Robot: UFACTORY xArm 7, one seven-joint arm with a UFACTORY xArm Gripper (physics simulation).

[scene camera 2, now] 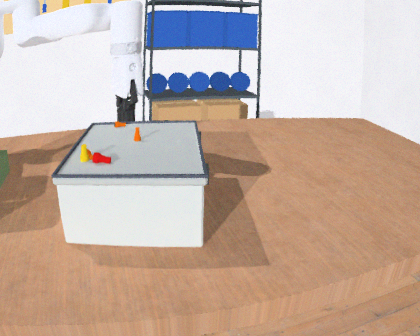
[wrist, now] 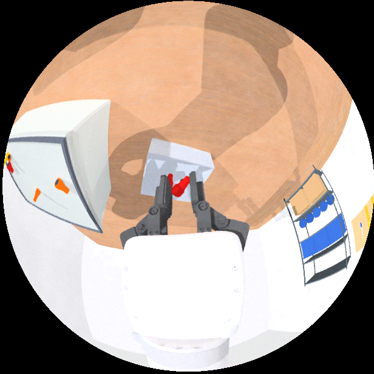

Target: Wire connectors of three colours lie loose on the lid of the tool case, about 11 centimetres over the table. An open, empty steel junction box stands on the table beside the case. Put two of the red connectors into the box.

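Note:
My gripper (scene camera 2: 126, 116) (wrist: 179, 180) is shut on a red connector (wrist: 180, 187), tilted between the fingertips. The fingertips are over the open steel junction box (wrist: 180, 150); how far above its floor they are, I cannot tell. A second red connector (wrist: 170, 177) shows in the box, partly hidden by the left finger. Another red connector (scene camera 2: 101, 158) (wrist: 10, 168) lies on the case lid (scene camera 2: 167, 155) (wrist: 40, 160), next to a yellow connector (scene camera 2: 84, 154). The box does not show in the scene view, where the case hides the tips of the fingers.
Orange connectors (scene camera 2: 137, 135) (wrist: 62, 185) are also on the lid. The white tool case (scene camera 2: 132, 212) (wrist: 92, 155) stands left of the box in the wrist view, with table (wrist: 150, 75) between them. A shelf rack (scene camera 2: 259, 70) stands behind the table.

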